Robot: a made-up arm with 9 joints. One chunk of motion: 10 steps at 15 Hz.
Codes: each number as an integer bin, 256 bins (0 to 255) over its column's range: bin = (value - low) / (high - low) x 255, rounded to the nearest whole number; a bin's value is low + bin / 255 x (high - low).
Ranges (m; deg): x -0.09..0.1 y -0.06..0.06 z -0.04..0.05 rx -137..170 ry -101..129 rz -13..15
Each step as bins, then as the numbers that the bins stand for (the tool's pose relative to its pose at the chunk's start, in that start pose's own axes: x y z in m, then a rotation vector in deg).
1 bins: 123 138 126 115 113 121
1 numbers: 0.0016 0.0049 0.0045 1.45 0.92 0.29
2 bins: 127 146 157 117 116 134
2 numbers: 0.0046 0.0087 0.0154 3.86 3.63 1.71
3 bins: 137 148 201 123 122 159
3 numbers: 0.0121 0.0096 0.0309 11.08 9.04 4.46
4 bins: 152 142 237 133 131 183
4 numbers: 0.0233 0.0068 0.0436 23.12 17.16 7.09
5 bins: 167 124 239 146 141 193
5 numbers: 0.0344 -0.0016 0.0444 38.77 26.18 8.19
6 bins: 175 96 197 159 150 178
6 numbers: 0.0404 -0.0148 0.0295 54.42 34.29 6.55
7 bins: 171 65 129 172 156 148
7 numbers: 0.0374 -0.0294 0.0055 70.07 39.71 3.25
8 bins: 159 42 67 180 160 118
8 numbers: 0.0285 -0.0402 -0.0164 79.71 43.31 -0.04
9 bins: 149 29 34 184 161 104
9 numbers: 0.0210 -0.0464 -0.0280 84.52 44.22 -1.58
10 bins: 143 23 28 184 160 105
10 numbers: 0.0165 -0.0492 -0.0301 84.52 43.31 -1.47
